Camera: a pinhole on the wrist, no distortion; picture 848 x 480 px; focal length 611.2 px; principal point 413.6 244.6 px. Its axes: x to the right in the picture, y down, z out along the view. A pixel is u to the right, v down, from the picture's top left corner.
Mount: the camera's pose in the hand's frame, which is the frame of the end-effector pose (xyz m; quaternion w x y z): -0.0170 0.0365 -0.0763 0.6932 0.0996 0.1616 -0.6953
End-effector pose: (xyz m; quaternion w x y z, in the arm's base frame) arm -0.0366 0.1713 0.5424 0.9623 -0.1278 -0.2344 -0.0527
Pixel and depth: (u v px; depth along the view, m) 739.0 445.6 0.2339
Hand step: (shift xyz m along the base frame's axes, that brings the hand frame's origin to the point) 0.0031 -0.1363 0.1483
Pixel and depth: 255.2 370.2 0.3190
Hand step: -0.0387 0.0616 0.2454
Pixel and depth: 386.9 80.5 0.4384
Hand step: -0.2545 -0.0041 0.2768
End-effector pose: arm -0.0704 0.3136 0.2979 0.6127 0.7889 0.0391 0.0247
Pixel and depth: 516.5 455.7 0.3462
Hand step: 0.1441 -0.1591 -0.1915
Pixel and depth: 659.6 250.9 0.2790
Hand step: 0.0145 -0.0943 -0.1992
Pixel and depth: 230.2 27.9 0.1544
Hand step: -0.0488 -0.0963 0.0008
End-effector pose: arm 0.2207 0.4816 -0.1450 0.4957 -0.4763 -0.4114 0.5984
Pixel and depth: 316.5 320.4 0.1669
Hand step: -0.0857 0.0162 0.0141
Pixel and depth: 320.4 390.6 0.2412
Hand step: -0.1526 0.0604 0.0378
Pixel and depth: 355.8 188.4 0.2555
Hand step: -0.1600 -0.0155 0.0714
